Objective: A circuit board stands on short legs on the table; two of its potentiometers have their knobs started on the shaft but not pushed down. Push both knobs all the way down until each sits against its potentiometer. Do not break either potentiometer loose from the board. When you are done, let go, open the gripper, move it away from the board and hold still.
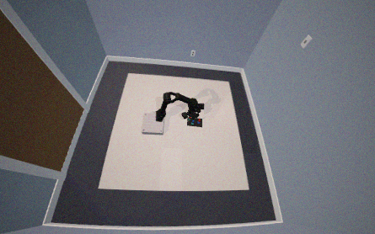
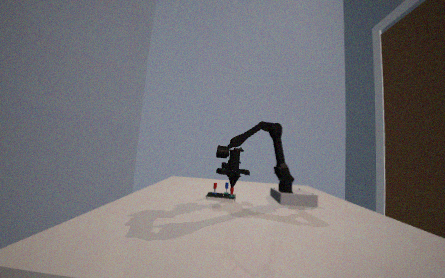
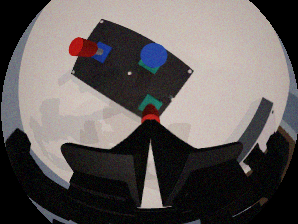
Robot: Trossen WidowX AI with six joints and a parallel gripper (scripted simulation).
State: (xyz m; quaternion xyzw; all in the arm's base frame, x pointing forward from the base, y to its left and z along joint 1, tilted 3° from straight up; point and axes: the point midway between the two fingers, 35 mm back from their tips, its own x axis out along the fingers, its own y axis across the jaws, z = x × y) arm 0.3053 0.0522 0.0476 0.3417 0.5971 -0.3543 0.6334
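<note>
Right now my gripper tip is 2 cm above the red knob. From my gripper tip the other things lie so: blue knob: 5 cm to the right, 3 cm ahead.
</note>
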